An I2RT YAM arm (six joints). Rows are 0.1 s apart.
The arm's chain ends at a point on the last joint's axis. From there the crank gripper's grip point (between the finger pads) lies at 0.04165 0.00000 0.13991 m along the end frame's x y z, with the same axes.
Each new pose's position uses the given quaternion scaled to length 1; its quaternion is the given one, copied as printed.
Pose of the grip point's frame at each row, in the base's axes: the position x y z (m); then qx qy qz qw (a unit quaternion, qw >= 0):
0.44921, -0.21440, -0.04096, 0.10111, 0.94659, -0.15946, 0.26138
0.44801, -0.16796, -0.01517, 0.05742, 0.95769, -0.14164, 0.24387
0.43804, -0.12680, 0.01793, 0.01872, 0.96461, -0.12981, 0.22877
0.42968, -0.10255, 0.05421, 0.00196, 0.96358, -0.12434, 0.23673
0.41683, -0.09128, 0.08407, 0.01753, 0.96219, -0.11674, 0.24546
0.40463, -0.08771, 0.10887, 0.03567, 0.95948, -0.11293, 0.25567
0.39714, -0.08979, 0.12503, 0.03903, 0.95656, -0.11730, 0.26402
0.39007, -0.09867, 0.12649, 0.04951, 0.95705, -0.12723, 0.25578
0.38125, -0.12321, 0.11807, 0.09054, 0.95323, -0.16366, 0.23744
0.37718, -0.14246, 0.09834, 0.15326, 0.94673, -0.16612, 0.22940
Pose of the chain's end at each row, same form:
0.41960, -0.16927, 0.09467, 0.10111, 0.94659, -0.15946, 0.26138
0.42135, -0.12779, 0.12262, 0.05742, 0.95769, -0.14164, 0.24387
0.41423, -0.08959, 0.15706, 0.01872, 0.96461, -0.12981, 0.22877
0.40290, -0.06660, 0.19313, 0.00196, 0.96358, -0.12434, 0.23673
0.38792, -0.05766, 0.22315, 0.01753, 0.96219, -0.11674, 0.24546
0.37321, -0.05528, 0.24769, 0.03567, 0.95948, -0.11293, 0.25567
0.36347, -0.05604, 0.26300, 0.03903, 0.95656, -0.11730, 0.26402
0.35933, -0.06229, 0.26448, 0.04951, 0.95705, -0.12723, 0.25578
0.35833, -0.07749, 0.25480, 0.09054, 0.95323, -0.16366, 0.23744
0.35884, -0.09753, 0.23601, 0.15326, 0.94673, -0.16612, 0.22940

